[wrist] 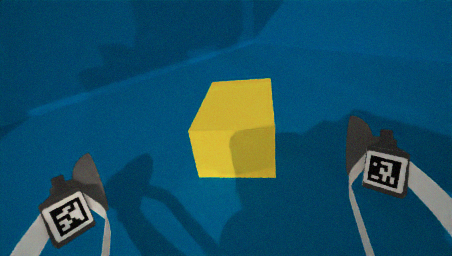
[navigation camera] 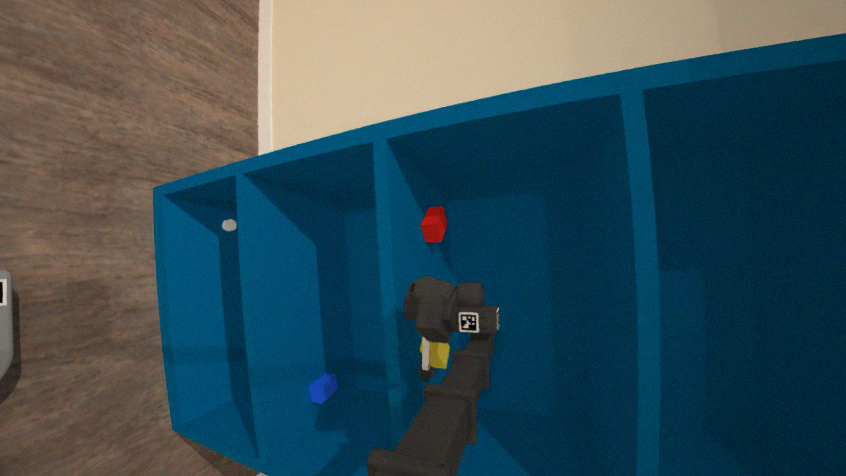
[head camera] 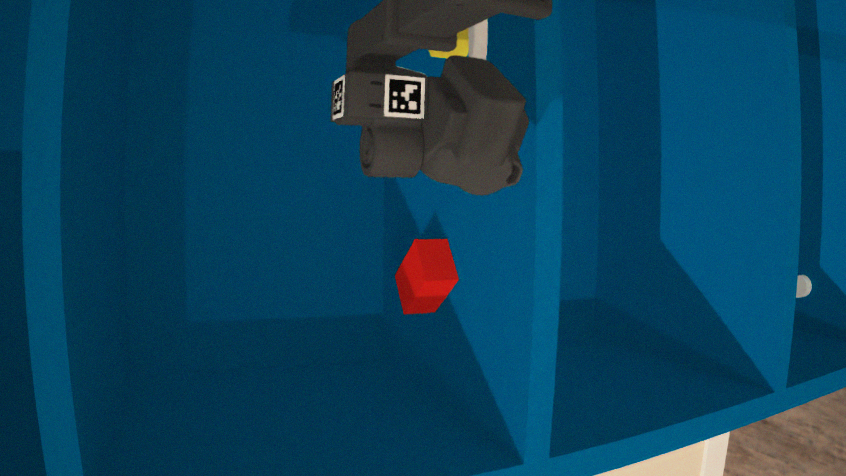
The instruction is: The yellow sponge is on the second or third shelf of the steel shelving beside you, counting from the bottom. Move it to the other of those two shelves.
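Frame: origin at the robot's base, x ahead, y left, z up, level; centimetres.
Seen in the pictures: gripper, between the fingertips: [wrist: 223,154].
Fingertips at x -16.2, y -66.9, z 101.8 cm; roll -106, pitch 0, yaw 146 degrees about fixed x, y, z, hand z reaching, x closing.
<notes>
Pixels of each thing's top centre, then the offset from my fingertips to it.
- yellow sponge, centre of its top: [wrist: 236,99] [head camera: 428,13] [navigation camera: 443,349] dx -4.4, dy -3.3, dz +1.8 cm
- red block, centre of its top: [head camera: 408,278] [navigation camera: 442,223] dx +28.8, dy -7.4, dz +1.8 cm
- blue block, centre of its top: [navigation camera: 328,388] dx -25.8, dy -11.1, dz -43.9 cm
- white round object, centre of its top: [head camera: 797,286] [navigation camera: 231,224] dx +36.0, dy -8.8, dz -91.7 cm
The yellow sponge [head camera: 461,44] [navigation camera: 438,354] [wrist: 235,107] is a block resting on the third shelf from the bottom of the blue shelving [head camera: 547,296] [navigation camera: 647,296], on the same board as the red block. In the wrist view it is near the middle, between and ahead of the fingers, with bare shelf on both sides and touching neither. My gripper [wrist: 223,154] is open wide; its shadow falls on the board and on the sponge's front face. In the head and navigation views the wrist and arm cover part of the sponge and most of the fingers.
A red block [head camera: 427,275] [navigation camera: 434,224] stands on the third shelf. A blue block [navigation camera: 323,388] is on the second shelf. A white round object [head camera: 803,286] [navigation camera: 229,224] is on the bottom shelf. Boards bound the compartment above and below; a side panel and beige wall lie beyond.
</notes>
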